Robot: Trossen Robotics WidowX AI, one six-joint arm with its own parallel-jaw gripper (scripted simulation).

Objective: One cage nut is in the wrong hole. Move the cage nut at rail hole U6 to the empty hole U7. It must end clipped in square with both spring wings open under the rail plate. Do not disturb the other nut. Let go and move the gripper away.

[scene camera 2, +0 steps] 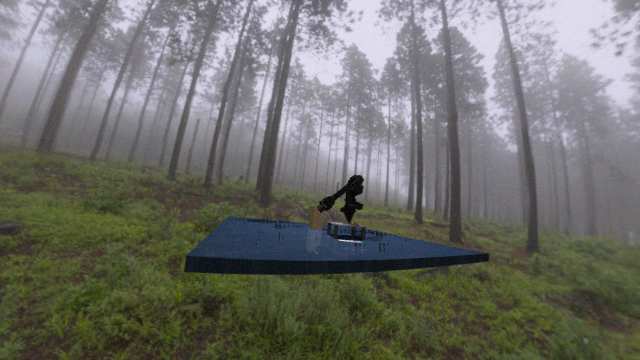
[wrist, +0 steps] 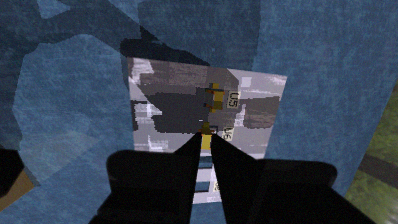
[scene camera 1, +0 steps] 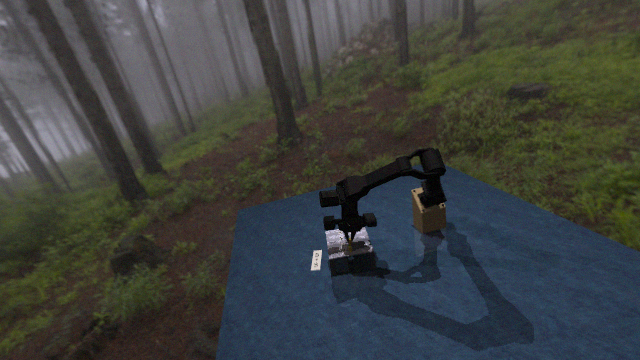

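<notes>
My gripper (scene camera 1: 349, 241) is visible; the wrist view gives the same gripper (wrist: 205, 136). Also visible: a grey rail plate (wrist: 168, 138) and another grey rail plate (wrist: 253, 141).
</notes>
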